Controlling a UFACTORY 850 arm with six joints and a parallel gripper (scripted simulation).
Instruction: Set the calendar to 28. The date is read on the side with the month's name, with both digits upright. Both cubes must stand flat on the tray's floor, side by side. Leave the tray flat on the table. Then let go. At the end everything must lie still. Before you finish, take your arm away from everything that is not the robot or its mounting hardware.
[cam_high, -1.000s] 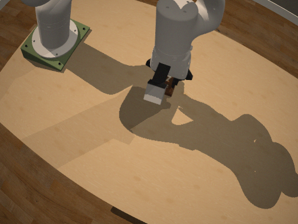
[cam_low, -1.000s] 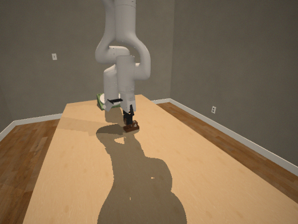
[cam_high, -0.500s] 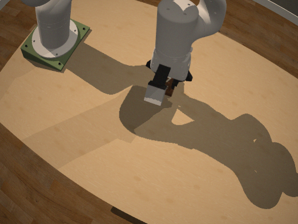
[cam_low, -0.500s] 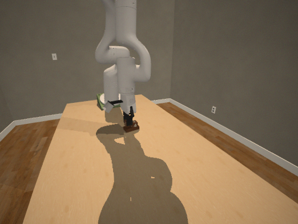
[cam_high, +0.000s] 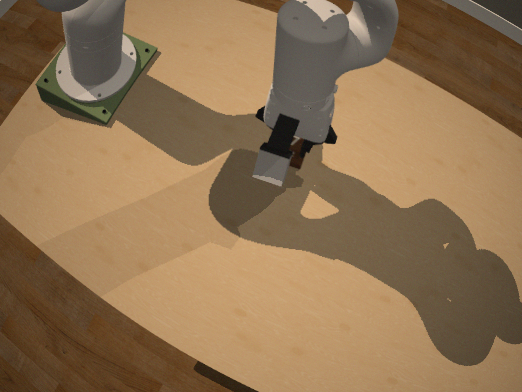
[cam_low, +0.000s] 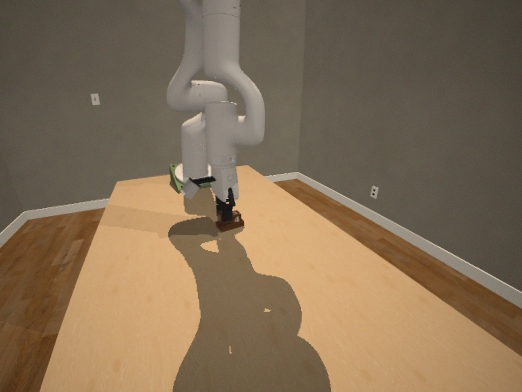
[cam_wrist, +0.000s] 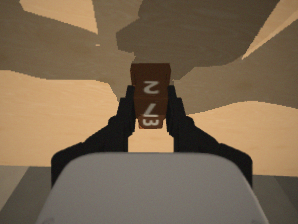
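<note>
My hand is 20 mm to the right of the tray and 40 mm above it.
</note>
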